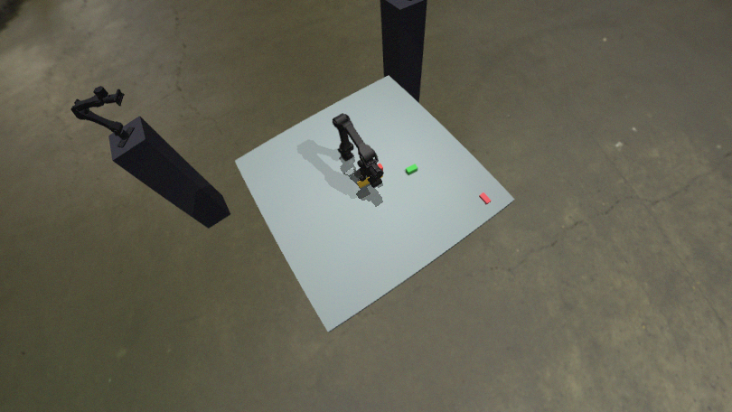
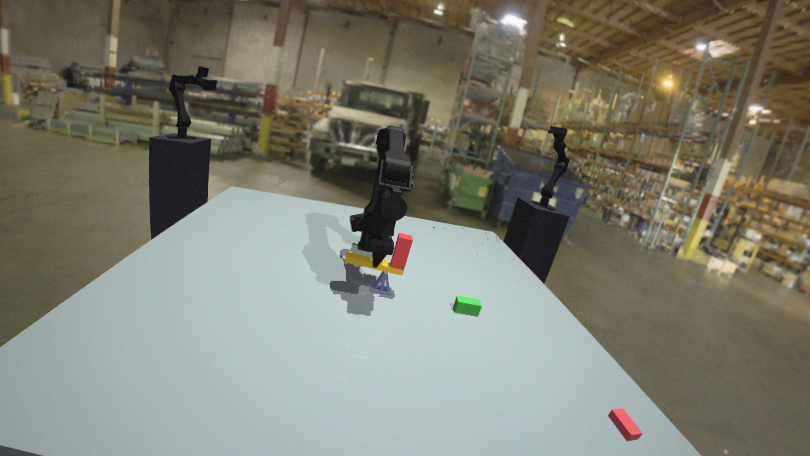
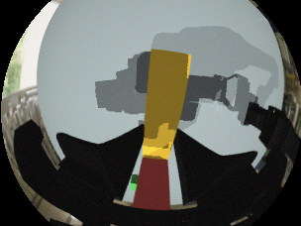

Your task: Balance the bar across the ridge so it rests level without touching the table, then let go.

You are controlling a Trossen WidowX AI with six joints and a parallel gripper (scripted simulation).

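Now: gripper tip 30 mm to the right of the purple triangular ridge and 40 mm above it. Also, from my gripper tip: green block: 60 mm ahead, 260 mm to the left, 60 mm below; then flat red block: 470 mm ahead, 500 mm to the left, 60 mm below.
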